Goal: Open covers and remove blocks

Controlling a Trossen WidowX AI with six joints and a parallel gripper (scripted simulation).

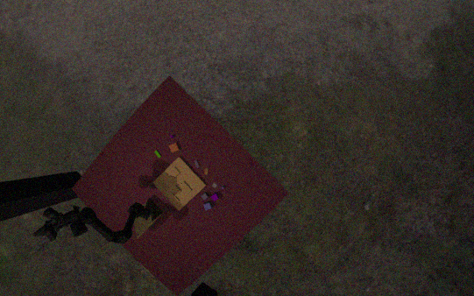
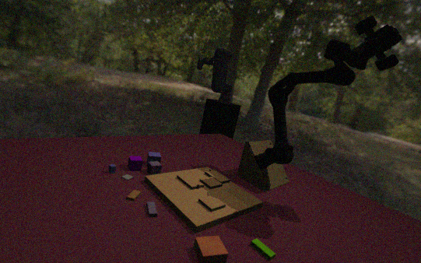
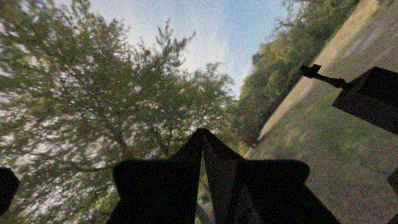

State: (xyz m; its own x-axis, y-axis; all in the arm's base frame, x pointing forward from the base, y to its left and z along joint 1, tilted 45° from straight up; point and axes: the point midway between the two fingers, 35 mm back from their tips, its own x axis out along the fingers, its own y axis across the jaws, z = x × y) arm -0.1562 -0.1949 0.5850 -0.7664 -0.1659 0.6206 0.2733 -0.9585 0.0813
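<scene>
My gripper tip is 67 cm above the green bar, 51 cm short of it and 6 cm to the left of it. From my gripper tip the other things lie so: orange block 66 cm below, 64 cm ahead, 13 cm to the right; dark block 65 cm below, 54 cm to the right, 50 cm ahead; grey bar 67 cm below, 65 cm ahead, 34 cm to the right.
</scene>
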